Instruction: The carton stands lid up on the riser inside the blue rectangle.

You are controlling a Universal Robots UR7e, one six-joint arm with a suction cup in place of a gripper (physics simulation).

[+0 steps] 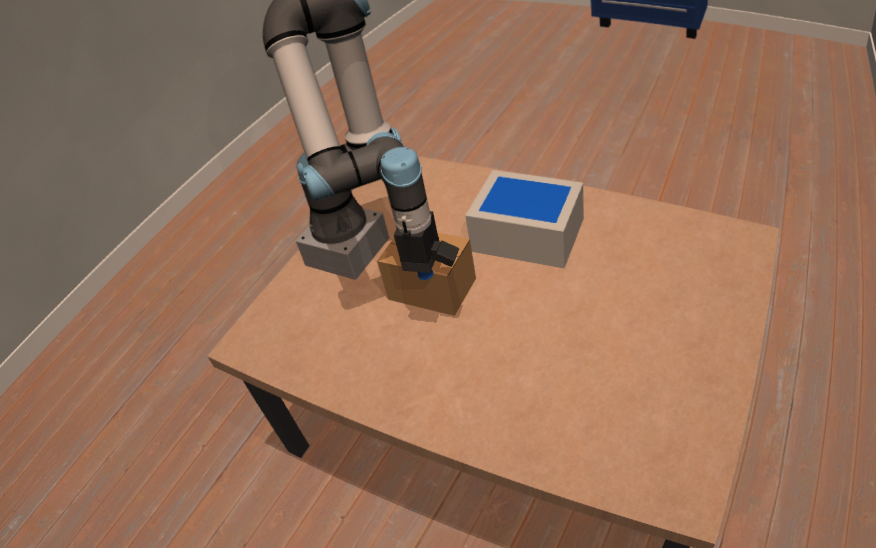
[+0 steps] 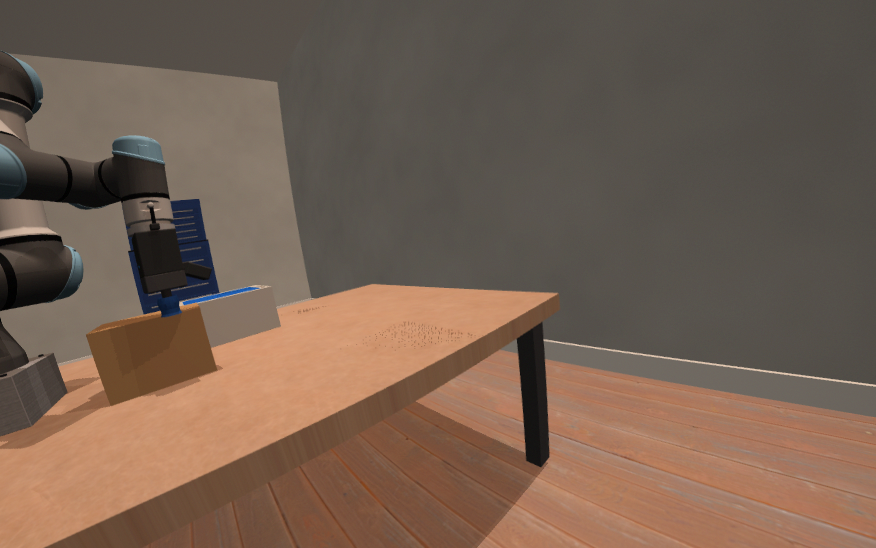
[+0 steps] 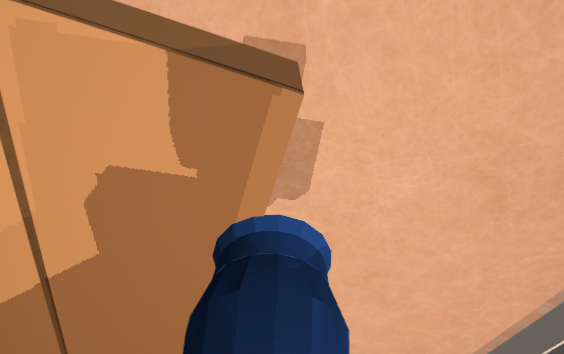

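Where they show: hand, tool point: (image 1: pixel 425 274) (image 2: pixel 172 315) (image 3: pixel 274 258); arm's base, link origin: (image 1: pixel 338 225).
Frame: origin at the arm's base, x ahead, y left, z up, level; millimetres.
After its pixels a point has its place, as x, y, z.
The brown carton (image 1: pixel 422 295) {295, -158, -44} (image 2: pixel 149 353) {271, -156, -20} (image 3: pixel 141 133) {355, -130, 40} stands lid up on the table (image 1: pixel 545 383) {626, -308, -90}, between the arm's base and the riser. My suction cup (image 1: pixel 425 274) (image 2: pixel 166 309) (image 3: pixel 271 232) points straight down and presses on the carton's lid near one edge, and the carton's bottom rests on the table. The grey riser (image 1: pixel 515 238) {466, 49, -18} (image 2: pixel 237 315) {481, 47, -26} stands just to the right of the carton, and the blue rectangle (image 1: pixel 525 198) {469, 148, 30} (image 2: pixel 219 295) {466, 146, 30} on its top is bare.
The arm's grey base block (image 1: pixel 343 250) {61, -91, 1} sits close to the left of the carton. A blue cabinet (image 1: pixel 648 9) (image 2: pixel 190 236) stands on the floor far behind the table. The table's left edge runs near the base.
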